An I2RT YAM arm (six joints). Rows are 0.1 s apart.
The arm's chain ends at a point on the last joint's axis. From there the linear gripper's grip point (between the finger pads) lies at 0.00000 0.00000 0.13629 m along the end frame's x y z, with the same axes.
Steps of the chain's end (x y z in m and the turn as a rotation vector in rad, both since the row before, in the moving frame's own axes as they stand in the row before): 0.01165 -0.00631 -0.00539 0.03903 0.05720 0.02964; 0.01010 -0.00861 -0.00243 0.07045 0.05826 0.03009; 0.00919 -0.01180 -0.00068 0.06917 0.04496 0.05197; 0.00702 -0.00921 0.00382 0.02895 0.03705 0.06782; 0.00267 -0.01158 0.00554 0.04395 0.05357 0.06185; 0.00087 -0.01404 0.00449 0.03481 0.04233 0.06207; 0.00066 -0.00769 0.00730 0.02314 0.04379 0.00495; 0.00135 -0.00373 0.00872 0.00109 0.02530 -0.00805
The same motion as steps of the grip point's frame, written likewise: 0.01952 -0.01151 -0.00572 0.03903 0.05720 0.02964; 0.01817 -0.01808 -0.00300 0.07045 0.05826 0.03009; 0.01555 -0.02105 -0.00114 0.06917 0.04496 0.05197; 0.01220 -0.01298 0.00367 0.02895 0.03705 0.06782; 0.01015 -0.01734 0.00521 0.04395 0.05357 0.06185; 0.00678 -0.01860 0.00429 0.03481 0.04233 0.06207; 0.00663 -0.01083 0.00713 0.02314 0.04379 0.00495; 0.00480 -0.00389 0.00868 0.00109 0.02530 -0.00805
